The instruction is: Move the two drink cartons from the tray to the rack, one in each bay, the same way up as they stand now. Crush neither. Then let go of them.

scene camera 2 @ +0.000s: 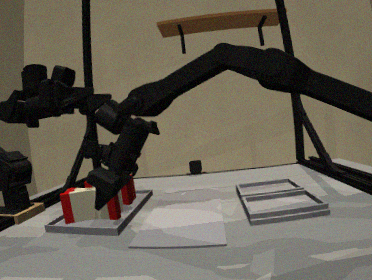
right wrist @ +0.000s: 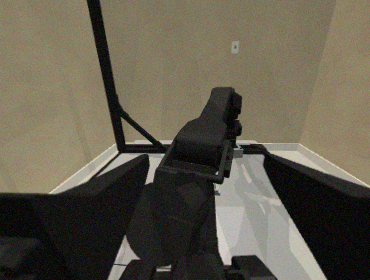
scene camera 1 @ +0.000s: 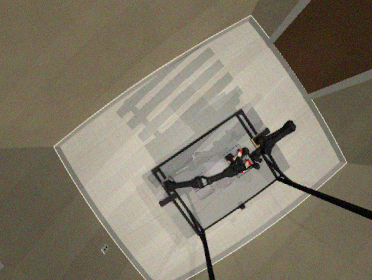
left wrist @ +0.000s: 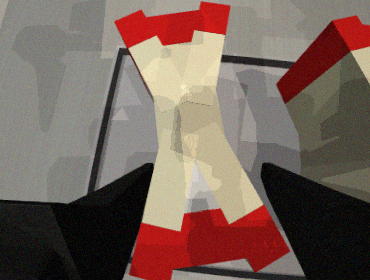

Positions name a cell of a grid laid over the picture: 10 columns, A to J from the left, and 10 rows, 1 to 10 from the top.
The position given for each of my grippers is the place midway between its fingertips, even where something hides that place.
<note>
My left gripper (scene camera 2: C8) is open and holds nothing. My right gripper (scene camera 2: C4) is open, with nothing in its grasp. Further things: a pale mat (right wrist: G9) and a grey tray (scene camera 2: C9).
My left gripper is seen too in the left wrist view (left wrist: F7). My right gripper shows as well in the right wrist view (right wrist: F6). The grey tray also shows in the left wrist view (left wrist: G5).
</note>
